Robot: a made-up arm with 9 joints.
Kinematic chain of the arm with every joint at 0, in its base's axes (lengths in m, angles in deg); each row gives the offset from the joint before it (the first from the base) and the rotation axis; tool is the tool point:
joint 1: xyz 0 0 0.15 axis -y
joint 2: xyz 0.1 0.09 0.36 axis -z
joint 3: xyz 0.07 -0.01 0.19 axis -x
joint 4: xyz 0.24 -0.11 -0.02 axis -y
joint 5: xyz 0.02 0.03 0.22 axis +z
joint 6: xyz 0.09 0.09 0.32 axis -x
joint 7: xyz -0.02 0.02 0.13 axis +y
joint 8: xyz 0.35 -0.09 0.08 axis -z
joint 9: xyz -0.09 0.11 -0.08 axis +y
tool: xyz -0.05 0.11 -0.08
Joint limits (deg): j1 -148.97..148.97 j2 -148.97..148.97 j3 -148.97..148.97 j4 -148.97..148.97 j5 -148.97..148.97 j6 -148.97..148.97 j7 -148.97..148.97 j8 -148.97..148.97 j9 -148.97..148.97
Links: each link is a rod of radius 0.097 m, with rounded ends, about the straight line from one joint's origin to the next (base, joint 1, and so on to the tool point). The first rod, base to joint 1, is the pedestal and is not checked.
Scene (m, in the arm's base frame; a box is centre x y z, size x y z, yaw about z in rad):
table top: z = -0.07
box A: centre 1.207 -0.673 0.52 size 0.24 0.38 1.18 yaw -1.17
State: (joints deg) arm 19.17 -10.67 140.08 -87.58 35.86 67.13 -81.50 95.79 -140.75
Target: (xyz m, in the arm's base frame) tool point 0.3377 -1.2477 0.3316
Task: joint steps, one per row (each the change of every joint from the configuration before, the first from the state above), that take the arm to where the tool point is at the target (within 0.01 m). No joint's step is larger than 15 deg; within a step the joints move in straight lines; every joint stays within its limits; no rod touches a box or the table.
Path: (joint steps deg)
1: 12.69 -11.30 2.22 1.75 -7.34 2.77 -3.10 -8.83 -1.64
2: 12.69 -11.30 2.22 1.75 -7.35 2.78 -3.11 -8.83 -1.64
3: 12.69 -11.30 2.23 1.75 -7.34 2.77 -3.10 -8.83 -1.63
4: 12.69 -11.30 2.22 1.75 -7.34 2.77 -3.10 -8.84 -1.64
5: -10.12 13.40 0.00 -3.82 -0.47 2.13 7.08 8.39 -0.24
6: -10.13 13.41 0.00 -3.82 -0.48 2.13 7.08 8.38 -0.24
7: -10.12 13.40 0.00 -3.82 -0.47 2.13 7.08 8.39 -0.24
8: -10.12 13.40 0.00 -3.82 -0.48 2.12 7.08 8.38 -0.23
9: -10.13 13.41 0.00 -3.82 -0.47 2.13 7.07 8.39 -0.24
10: -10.12 13.40 0.00 -3.82 -0.48 2.13 7.08 8.38 -0.24
11: -10.12 13.41 0.00 -3.82 -0.47 2.13 7.08 8.39 -0.24
12: 0.66 7.60 -1.80 5.35 7.97 -11.20 -9.77 -7.01 3.03
13: 0.66 7.61 -1.81 5.35 7.97 -11.20 -9.77 -7.00 3.04
14: 0.65 7.61 -1.80 5.36 7.96 -11.20 -9.77 -7.00 3.03

